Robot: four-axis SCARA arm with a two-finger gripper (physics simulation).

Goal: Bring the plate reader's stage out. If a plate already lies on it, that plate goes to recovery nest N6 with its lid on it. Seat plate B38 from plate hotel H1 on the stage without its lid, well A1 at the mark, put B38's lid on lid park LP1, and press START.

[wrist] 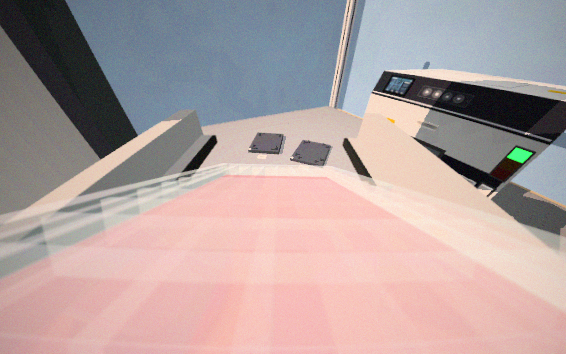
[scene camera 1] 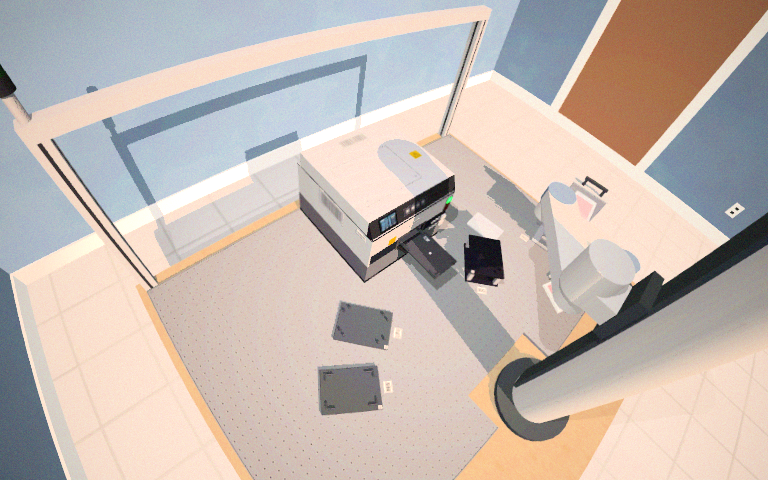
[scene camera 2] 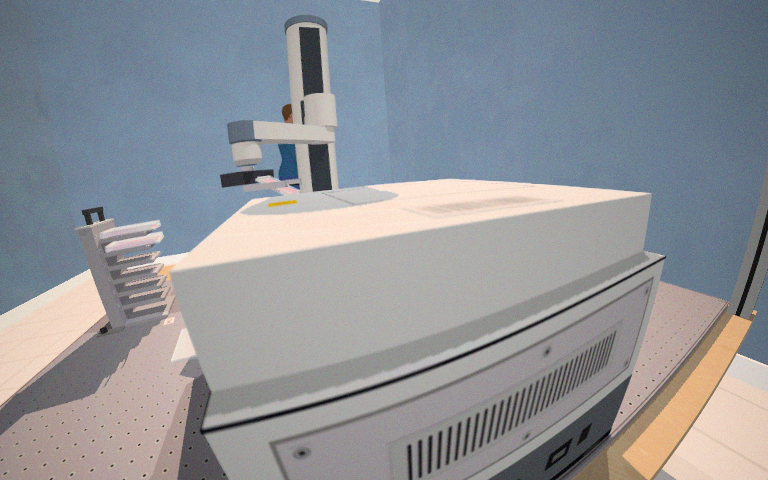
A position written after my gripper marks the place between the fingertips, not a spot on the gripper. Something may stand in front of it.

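I can see my gripper (scene camera 2: pixel 293 182), and the wrist view shows my gripper as well (wrist: pixel 279 127). A plate reader stage (scene camera 1: pixel 440 260) is visible to me, and so is a dark lid pad (wrist: pixel 312 153).
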